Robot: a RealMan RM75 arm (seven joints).
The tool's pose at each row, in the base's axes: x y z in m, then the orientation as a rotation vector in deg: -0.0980 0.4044 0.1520 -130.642 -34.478 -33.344; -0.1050 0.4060 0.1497 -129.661 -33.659 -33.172; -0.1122 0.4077 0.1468 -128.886 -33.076 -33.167; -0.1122 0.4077 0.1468 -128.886 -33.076 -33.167; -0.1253 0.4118 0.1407 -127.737 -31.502 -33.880; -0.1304 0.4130 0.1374 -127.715 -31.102 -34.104; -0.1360 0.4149 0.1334 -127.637 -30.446 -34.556; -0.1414 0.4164 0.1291 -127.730 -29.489 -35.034; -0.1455 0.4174 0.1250 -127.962 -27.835 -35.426
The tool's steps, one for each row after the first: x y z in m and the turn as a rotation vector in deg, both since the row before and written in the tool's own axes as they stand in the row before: -0.0064 -0.0038 0.0010 0.951 0.485 0.632; -0.0069 -0.0036 0.0014 0.705 0.448 0.413; 0.0000 0.0000 0.0000 0.000 0.000 0.000; -0.0129 -0.0066 0.0039 0.784 1.359 0.892; -0.0057 -0.0017 0.0017 -0.066 0.283 0.213; -0.0064 -0.0020 0.0025 -0.100 0.533 0.320; -0.0065 -0.0015 0.0024 -0.281 0.591 0.526; -0.0055 -0.0005 0.0021 -0.420 0.716 1.054
